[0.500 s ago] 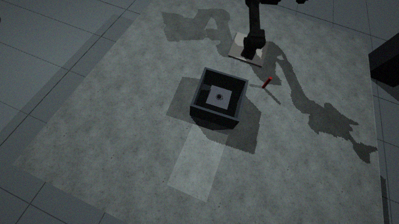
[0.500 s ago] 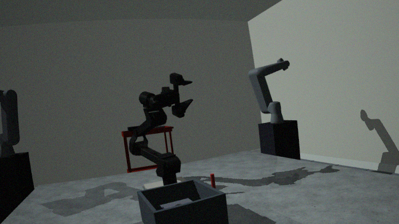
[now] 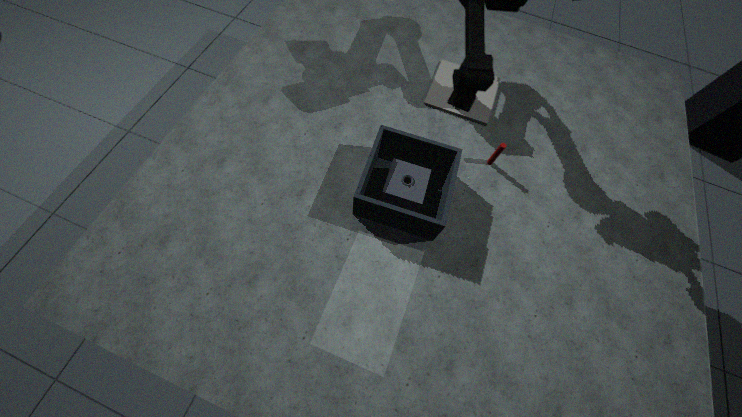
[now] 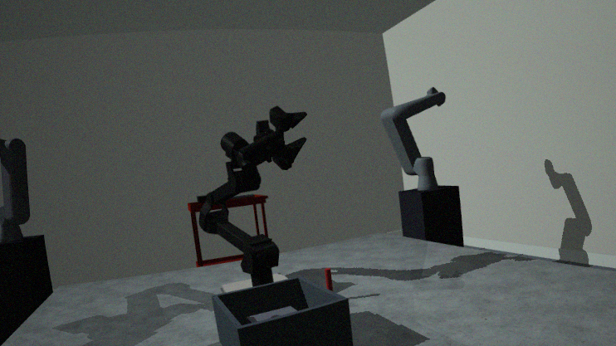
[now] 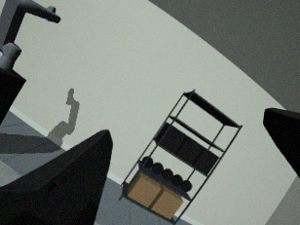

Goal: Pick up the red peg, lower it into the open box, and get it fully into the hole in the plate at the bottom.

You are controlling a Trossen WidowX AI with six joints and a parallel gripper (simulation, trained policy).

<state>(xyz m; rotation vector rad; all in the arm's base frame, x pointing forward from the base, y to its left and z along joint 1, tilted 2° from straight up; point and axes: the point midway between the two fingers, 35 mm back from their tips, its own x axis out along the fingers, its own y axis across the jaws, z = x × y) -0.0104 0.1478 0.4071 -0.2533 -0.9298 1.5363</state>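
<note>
Now: the red peg 160 mm ahead of my gripper tip, 30 mm to the right of it and 390 mm below it. Also, from my gripper tip: plate 340 mm ahead, 190 mm to the right, 390 mm below; box 340 mm ahead, 190 mm to the right, 410 mm below.
</note>
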